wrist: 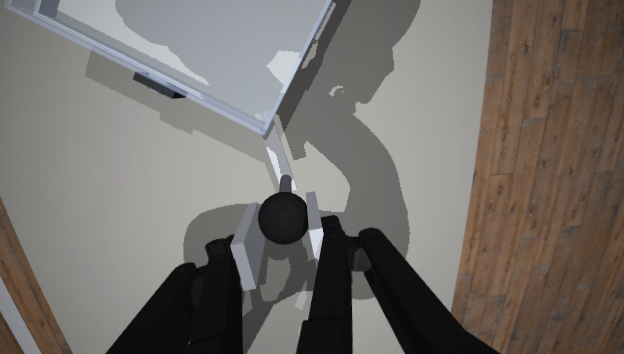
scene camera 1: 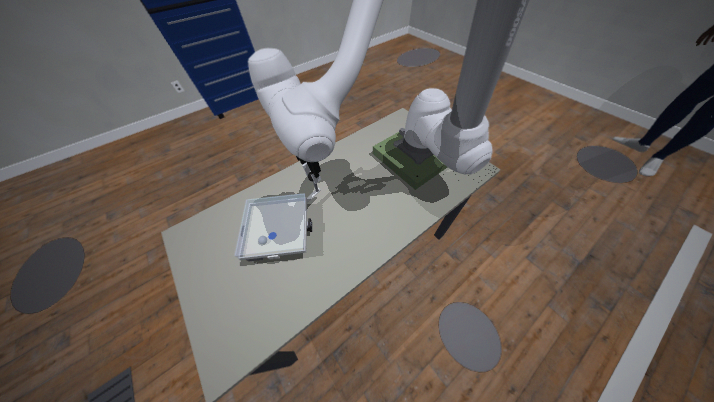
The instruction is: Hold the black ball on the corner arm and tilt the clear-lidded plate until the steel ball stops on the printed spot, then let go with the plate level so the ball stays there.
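Note:
The clear-lidded plate (scene camera 1: 240, 235) (wrist: 195, 100) is a square tray with clear walls, above the left part of the table. The steel ball (scene camera 1: 262, 240) lies inside it, left of and very near the blue printed spot (scene camera 1: 272, 235), not centred on it. Neither the ball nor the spot shows in the wrist view. The corner arm (wrist: 277, 155) runs from the plate's corner to the black ball (wrist: 283, 218). My gripper (scene camera 1: 316, 192) (wrist: 285, 214) is shut on the black ball, one finger pad on each side. Whether the plate is exactly level I cannot tell.
The pale table (scene camera 1: 350, 255) carries a green base block (scene camera 1: 415, 172) under the arm's foot. A black knob (scene camera 1: 309, 225) is by the plate's right side. A blue drawer cabinet (scene camera 1: 207, 55) stands against the wall. A person's legs (scene camera 1: 675, 115) show at the right.

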